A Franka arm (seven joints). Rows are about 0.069 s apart.
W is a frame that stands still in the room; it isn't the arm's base.
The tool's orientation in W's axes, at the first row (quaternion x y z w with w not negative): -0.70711, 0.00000, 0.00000, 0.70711
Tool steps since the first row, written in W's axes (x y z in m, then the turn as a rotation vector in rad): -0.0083, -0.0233, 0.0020, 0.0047, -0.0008, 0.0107; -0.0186, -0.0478, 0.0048, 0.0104, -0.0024, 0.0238; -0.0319, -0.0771, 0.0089, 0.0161, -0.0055, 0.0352; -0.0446, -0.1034, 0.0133, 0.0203, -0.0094, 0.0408
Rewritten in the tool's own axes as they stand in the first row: -0.0083, -0.0020, -0.0233, 0.0047, -0.0107, -0.0008; -0.0186, -0.0048, -0.0478, 0.0104, -0.0238, -0.0024; -0.0319, -0.0089, -0.0771, 0.0161, -0.0352, -0.0055; -0.0446, -0.0133, -0.1034, 0.0203, -0.0408, -0.0094
